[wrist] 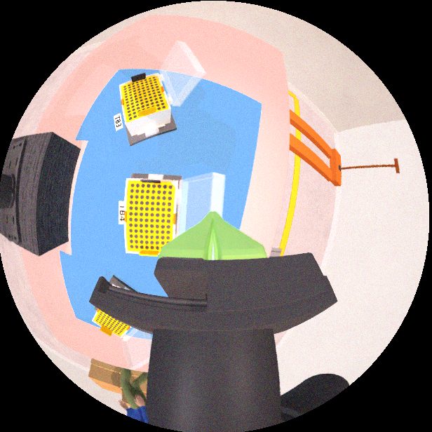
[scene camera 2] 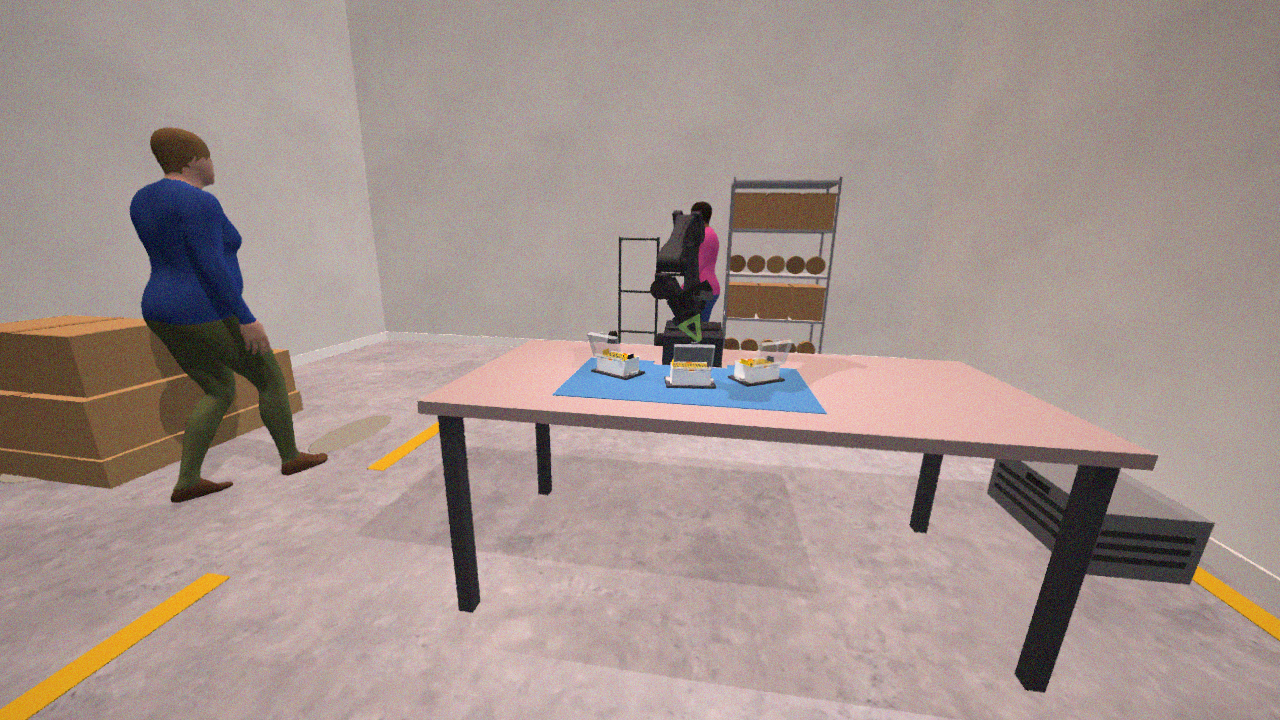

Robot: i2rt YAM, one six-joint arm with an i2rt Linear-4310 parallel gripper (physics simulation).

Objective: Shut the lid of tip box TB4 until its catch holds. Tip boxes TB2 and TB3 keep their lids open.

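Frame: origin at the arm's base, x ahead, y left, z up, level; millimetres.
Seen in the pictures: gripper, fingertip midpoint: (scene camera 2: 699,341); arm's base, link origin: (scene camera 2: 692,328).
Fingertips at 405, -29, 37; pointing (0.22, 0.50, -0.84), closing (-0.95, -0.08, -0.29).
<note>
Offsets run from my fingertips to a thing's top centre, as dx, dy, dz. "spot": to the spot under its first point. Level surfaces: height alone.
Tip box TB4 @(spot: -13, -19, -95) (scene camera 2: 691,372) (wrist: 151,216) stands in the middle with a yellow tip rack. Its clear lid @(spot: +10, -16, -29) (scene camera 2: 694,351) (wrist: 197,200) stands open on the side away from the robot base. My gripper (scene camera 2: 696,339) (wrist: 212,216) is shut and empty; its green fingertips are together above TB4, overlapping the lid in the wrist view. Whether they touch the lid I cannot tell. Tip box TB3 @(-138, +210, -90) (scene camera 2: 758,370) (wrist: 145,100) has its lid (wrist: 182,75) open. The third box @(spot: -102, -246, -94) (scene camera 2: 617,363) (wrist: 113,322), its label hidden, also has its lid open; my gripper partly covers it in the wrist view.
The boxes stand on a blue mat @(dz -156) (scene camera 2: 599,391) (wrist: 210,145) on the pink table @(dz -159) (scene camera 2: 939,402) (wrist: 240,55). The dark robot base (wrist: 42,192) is beside the mat. A person in blue (scene camera 2: 187,250) stands at the left, and one in pink (scene camera 2: 709,255) behind the arm.
</note>
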